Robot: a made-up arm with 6 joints.
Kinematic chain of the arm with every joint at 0, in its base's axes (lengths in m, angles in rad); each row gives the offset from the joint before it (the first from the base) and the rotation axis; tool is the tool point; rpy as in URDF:
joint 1: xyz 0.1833 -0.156 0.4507 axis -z
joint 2: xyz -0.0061 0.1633 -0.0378 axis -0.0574 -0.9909 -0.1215
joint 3: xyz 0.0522 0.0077 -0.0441 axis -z
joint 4: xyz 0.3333 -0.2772 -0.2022 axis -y
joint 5: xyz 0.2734 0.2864 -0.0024 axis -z
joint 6: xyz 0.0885 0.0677 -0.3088 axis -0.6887 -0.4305 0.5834
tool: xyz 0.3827 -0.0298 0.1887 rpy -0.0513 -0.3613 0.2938
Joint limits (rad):
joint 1: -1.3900..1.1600
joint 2: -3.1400..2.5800
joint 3: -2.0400..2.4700
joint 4: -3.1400..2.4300
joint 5: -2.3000..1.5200
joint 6: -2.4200..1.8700
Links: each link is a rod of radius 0.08 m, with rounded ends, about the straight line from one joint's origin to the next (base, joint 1, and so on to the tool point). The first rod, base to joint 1, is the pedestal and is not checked.
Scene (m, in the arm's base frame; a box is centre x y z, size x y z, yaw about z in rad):
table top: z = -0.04
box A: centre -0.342 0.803 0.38 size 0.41 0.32 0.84 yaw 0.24
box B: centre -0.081 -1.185 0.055 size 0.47 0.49 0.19 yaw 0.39
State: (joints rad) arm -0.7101 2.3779 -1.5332 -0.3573 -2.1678 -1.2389
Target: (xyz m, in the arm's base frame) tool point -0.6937 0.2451 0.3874
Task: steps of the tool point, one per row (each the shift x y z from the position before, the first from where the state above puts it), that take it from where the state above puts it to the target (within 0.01 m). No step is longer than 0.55 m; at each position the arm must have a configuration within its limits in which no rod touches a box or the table.
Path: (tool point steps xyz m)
1: -0.0812 0.1012 0.0380
2: -0.0476 0.0156 0.1303
3: 0.0208 -0.0945 0.1871
4: 0.0893 -0.2214 0.1778
5: 0.1154 -0.3417 0.0941
6: 0.0702 -0.4181 -0.0434
7: -0.0443 -0.4136 -0.1929
8: -0.0975 0.4759 0.2267
9: -0.3126 0.4039 0.0325
10: -0.4044 0.2218 -0.1513
11: -0.3507 0.0284 -0.2794
12: -0.1995 -0.0954 -0.3280
13: -0.0303 -0.1243 -0.2987

